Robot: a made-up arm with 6 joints. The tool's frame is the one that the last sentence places.
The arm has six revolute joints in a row. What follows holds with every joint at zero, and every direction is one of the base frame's. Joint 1 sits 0.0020 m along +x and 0.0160 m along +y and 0.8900 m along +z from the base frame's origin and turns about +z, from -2.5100 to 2.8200 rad. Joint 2 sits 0.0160 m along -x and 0.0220 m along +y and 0.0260 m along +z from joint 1 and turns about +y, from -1.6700 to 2.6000 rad. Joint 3 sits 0.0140 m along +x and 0.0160 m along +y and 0.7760 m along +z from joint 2 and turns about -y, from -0.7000 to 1.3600 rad. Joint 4 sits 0.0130 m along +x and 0.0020 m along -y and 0.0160 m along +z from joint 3 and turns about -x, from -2.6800 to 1.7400 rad. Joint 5 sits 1.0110 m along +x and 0.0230 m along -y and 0.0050 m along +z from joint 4 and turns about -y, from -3.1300 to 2.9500 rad. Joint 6 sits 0.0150 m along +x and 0.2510 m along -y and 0.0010 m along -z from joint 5 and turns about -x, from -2.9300 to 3.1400 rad. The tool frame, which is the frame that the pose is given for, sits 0.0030 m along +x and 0.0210 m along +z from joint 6; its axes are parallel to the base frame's.
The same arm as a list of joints. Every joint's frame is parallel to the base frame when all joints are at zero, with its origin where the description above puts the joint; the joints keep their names.
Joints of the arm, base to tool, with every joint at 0 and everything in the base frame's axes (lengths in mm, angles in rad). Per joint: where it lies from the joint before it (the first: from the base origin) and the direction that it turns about. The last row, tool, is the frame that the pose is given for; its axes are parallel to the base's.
joint 1: offset 2 16 890 axis 0 0 1
joint 2: offset -16 22 26 axis 0 1 0
joint 3: offset 14 16 776 axis 0 -1 0
joint 4: offset 13 -2 16 axis -1 0 0
joint 5: offset 1011 -23 5 axis 0 -1 0
joint 6: offset 15 -251 -1 axis -1 0 0
tool: offset 3 0 21
Joint limits (rad, base to tool): -2.51..2.82 -1.67..2.6 -0.7..1.36 -2.68..1.74 -3.13..2.95 -2.93..3.14

